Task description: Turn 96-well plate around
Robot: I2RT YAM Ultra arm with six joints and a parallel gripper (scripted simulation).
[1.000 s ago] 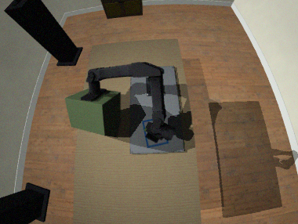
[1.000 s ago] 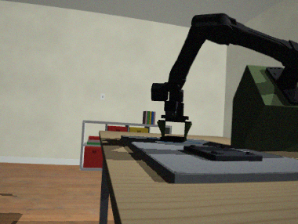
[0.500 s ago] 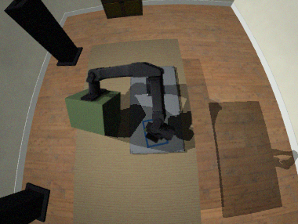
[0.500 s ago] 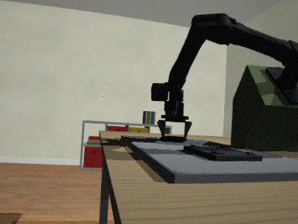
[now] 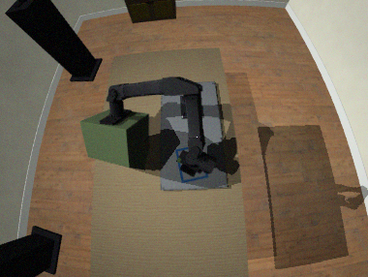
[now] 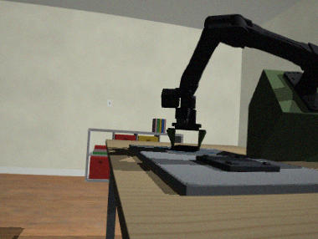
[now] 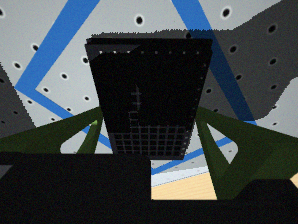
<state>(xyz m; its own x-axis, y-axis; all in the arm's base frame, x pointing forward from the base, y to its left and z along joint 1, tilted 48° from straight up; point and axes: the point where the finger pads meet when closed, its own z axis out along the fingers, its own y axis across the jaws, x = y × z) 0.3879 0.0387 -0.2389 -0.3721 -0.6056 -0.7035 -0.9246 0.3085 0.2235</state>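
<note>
Right now the black 96-well plate is right at my hand. The rest, counted from my hand: plate nest N1: 360 mm to the left, 40 mm behind.
</note>
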